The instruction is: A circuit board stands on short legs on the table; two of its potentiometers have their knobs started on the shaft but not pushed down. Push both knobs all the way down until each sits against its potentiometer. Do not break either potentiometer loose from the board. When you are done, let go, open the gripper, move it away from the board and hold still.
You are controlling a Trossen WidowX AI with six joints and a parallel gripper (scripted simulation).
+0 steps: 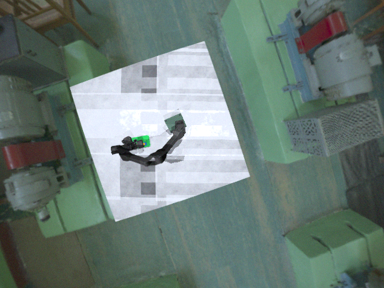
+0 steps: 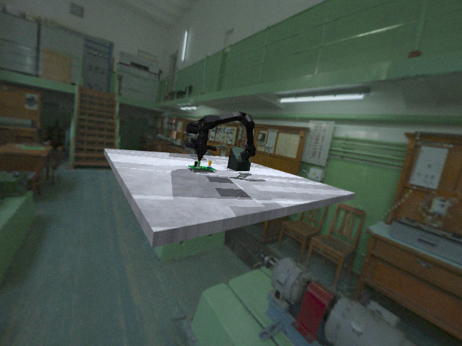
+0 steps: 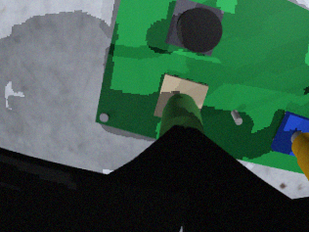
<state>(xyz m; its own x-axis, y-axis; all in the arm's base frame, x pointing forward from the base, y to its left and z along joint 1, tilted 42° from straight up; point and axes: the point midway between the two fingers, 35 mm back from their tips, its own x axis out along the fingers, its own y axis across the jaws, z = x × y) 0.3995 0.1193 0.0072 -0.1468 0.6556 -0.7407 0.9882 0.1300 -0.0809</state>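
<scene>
My gripper tip is now 20 mm above the green knob.
</scene>
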